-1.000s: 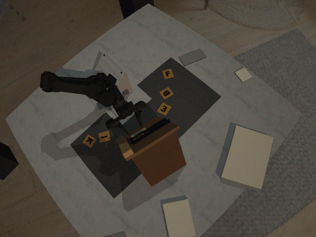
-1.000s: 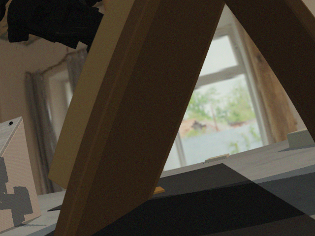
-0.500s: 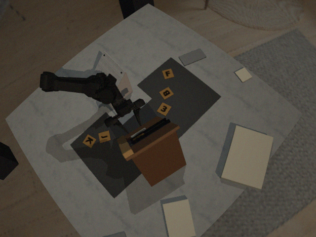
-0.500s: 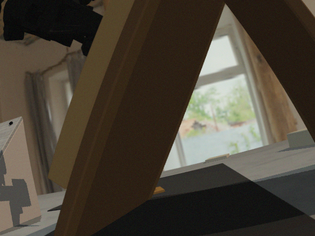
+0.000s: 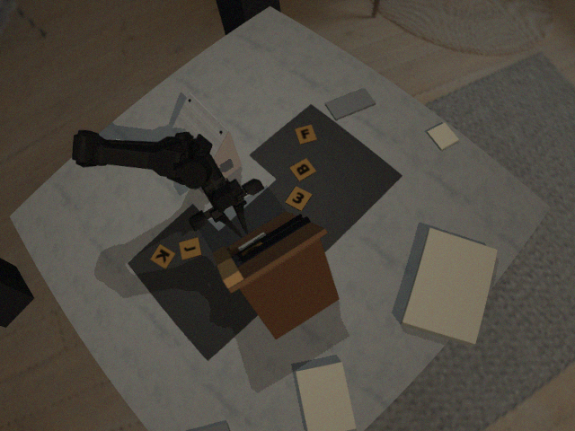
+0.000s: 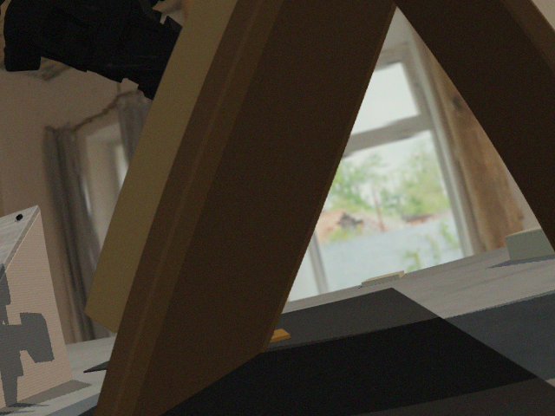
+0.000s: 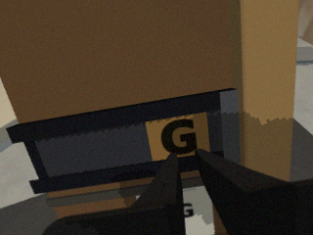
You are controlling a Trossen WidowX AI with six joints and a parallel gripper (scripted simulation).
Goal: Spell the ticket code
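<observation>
Right now my gripper tip is 10 cm above the white ticket, 2 cm to the right of it and 1 cm past it. The rest, counted from my gripper tip: cream block (44 cm ahead, 30 cm to the left, 19 cm below); dark mat (20 cm below, 11 cm behind, 10 cm to the left); cream pad (68 cm to the left, 20 cm below, 13 cm ahead).
</observation>
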